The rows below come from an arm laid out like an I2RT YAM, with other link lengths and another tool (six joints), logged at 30 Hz.
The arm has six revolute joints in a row. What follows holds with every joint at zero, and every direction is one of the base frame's.
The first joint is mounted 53 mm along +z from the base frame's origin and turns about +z.
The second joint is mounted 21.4 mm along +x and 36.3 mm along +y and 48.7 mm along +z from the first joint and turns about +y.
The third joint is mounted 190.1 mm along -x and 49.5 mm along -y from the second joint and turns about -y.
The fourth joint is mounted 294 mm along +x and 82.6 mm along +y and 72 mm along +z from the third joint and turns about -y.
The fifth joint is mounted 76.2 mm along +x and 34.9 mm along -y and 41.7 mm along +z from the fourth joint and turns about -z.
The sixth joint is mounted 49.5 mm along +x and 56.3 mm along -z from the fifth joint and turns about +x.
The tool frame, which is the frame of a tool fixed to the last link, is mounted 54 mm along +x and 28 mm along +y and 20 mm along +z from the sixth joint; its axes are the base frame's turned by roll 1.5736, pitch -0.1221 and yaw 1.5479 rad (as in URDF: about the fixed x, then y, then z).
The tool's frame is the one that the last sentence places.
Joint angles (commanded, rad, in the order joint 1, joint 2, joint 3, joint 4, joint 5, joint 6), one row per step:
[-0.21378 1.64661 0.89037 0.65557 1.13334 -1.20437]
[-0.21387 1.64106 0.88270 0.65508 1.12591 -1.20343]
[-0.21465 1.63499 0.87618 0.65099 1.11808 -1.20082]
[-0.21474 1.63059 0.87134 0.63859 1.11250 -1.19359]
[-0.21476 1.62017 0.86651 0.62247 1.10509 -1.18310]
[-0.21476 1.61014 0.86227 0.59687 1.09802 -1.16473]
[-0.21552 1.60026 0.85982 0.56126 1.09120 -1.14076]
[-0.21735 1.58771 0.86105 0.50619 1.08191 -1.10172]
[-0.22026 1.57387 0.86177 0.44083 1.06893 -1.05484]
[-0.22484 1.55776 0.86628 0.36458 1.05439 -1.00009]
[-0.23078 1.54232 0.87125 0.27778 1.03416 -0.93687]
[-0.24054 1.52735 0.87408 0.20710 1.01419 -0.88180]
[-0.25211 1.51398 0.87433 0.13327 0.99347 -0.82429]
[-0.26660 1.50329 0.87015 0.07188 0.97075 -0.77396]
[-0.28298 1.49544 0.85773 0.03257 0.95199 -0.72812]
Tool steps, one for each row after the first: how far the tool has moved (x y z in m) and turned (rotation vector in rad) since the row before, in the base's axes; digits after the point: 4 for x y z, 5 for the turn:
[-0.0008 0.0007 -0.0009 0.00150 0.00147 0.00726]
[-0.0007 0.0004 -0.0007 0.00237 0.00172 0.00689]
[-0.0008 0.0006 -0.0018 0.00506 0.00539 0.00509]
[-0.0007 0.0008 0.0003 0.00568 -0.00007 0.00674]
[-0.0010 0.0009 -0.0008 0.00974 0.00138 0.00583]
[-0.0013 0.0007 -0.0014 0.01315 0.00416 0.00416]
[-0.0014 0.0005 -0.0012 0.02064 0.00236 0.00367]
[-0.0021 0.0005 -0.0022 0.02625 0.00395 0.00425]
[-0.0024 0.0001 -0.0010 0.03077 0.00105 0.00145]
[-0.0032 0.0002 -0.0024 0.03855 0.00310 0.00179]
[-0.0036 -0.0014 -0.0014 0.03469 -0.00234 -0.00319]
[-0.0050 -0.0017 -0.0034 0.03868 0.00233 -0.00732]
[-0.0057 -0.0026 -0.0048 0.03776 0.00345 -0.00915]
[-0.0063 -0.0034 -0.0064 0.03273 -0.00269 -0.01517]

